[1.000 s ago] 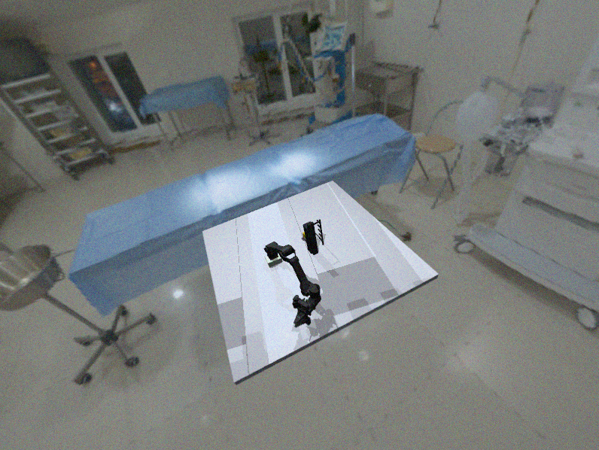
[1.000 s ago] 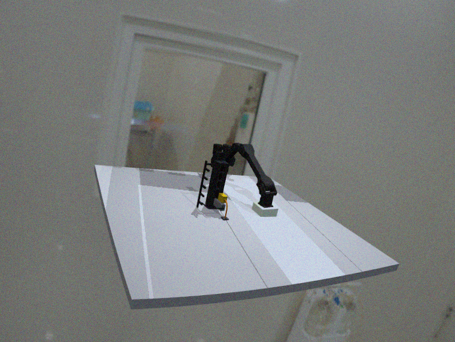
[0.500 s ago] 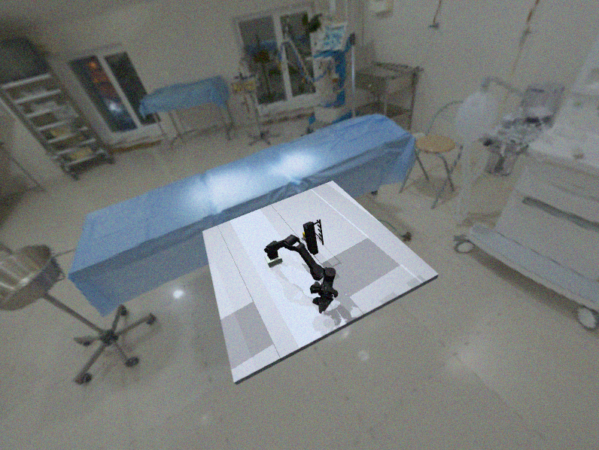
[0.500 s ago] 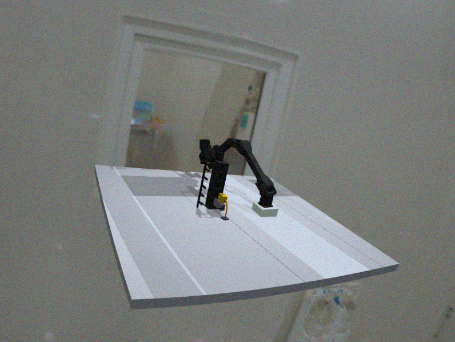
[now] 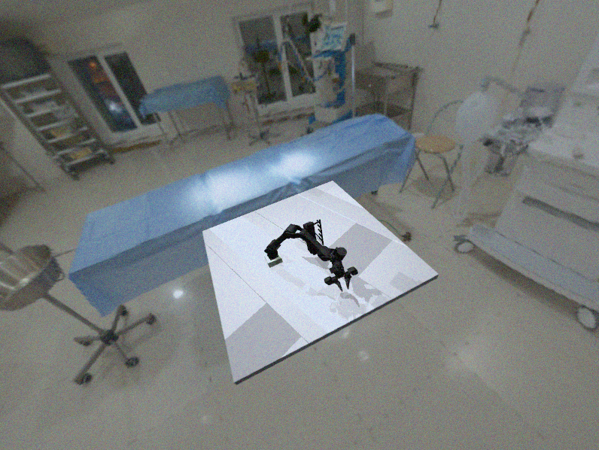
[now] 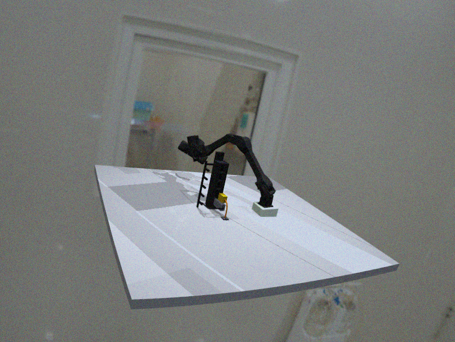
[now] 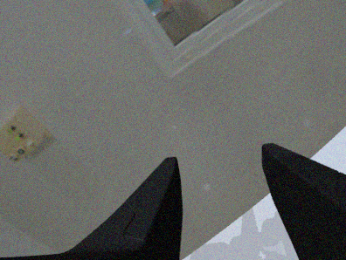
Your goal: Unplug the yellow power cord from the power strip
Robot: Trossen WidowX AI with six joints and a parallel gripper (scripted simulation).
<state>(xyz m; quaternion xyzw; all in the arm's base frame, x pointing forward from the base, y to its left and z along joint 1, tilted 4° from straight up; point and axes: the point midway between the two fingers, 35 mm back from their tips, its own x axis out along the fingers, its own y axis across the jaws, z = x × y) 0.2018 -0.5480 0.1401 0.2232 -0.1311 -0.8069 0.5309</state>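
My gripper tip is now 80 mm short of the yellow plug, 550 mm to the right of it and 70 mm above it.
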